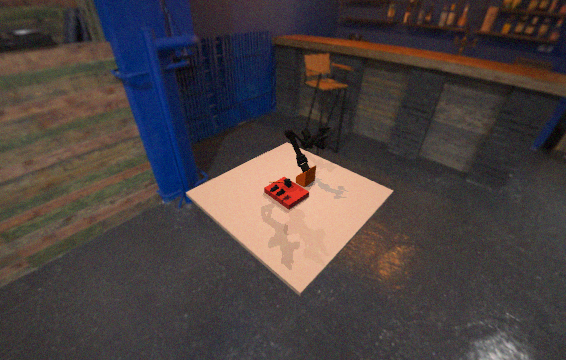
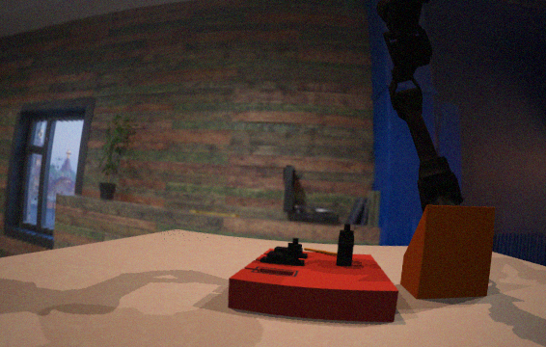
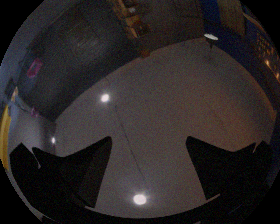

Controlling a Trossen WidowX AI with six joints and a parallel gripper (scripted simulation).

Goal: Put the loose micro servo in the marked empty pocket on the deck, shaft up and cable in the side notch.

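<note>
Right now my gripper tip is 130 mm short of the red deck, 230 mm to the left of it and 590 mm above it.
</note>
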